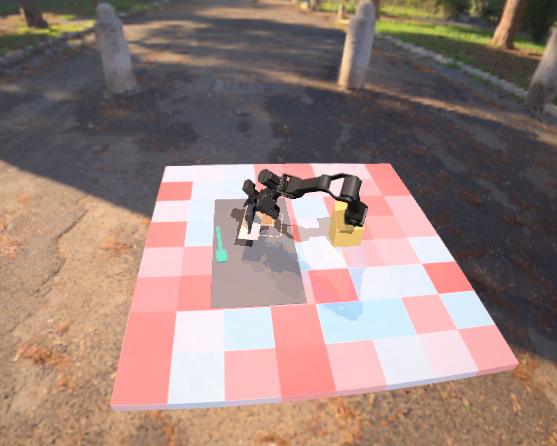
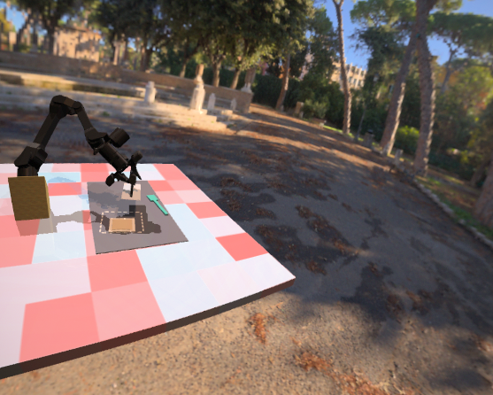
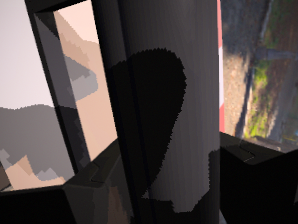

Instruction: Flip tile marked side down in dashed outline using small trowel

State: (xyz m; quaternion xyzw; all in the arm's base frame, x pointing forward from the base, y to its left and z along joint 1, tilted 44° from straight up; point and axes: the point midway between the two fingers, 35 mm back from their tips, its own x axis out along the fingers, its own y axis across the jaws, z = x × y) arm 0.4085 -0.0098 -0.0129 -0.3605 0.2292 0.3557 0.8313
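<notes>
The grey mat is 30 mm behind my gripper tip, 50 mm to the left of it and 160 mm below it. From my gripper tip the other things lie so: small trowel 30 mm behind, 10 mm below; green trowel-shaped tool 100 mm ahead, 80 mm to the left, 140 mm below; tan tile 70 mm behind, 110 mm to the right, 140 mm below.
</notes>
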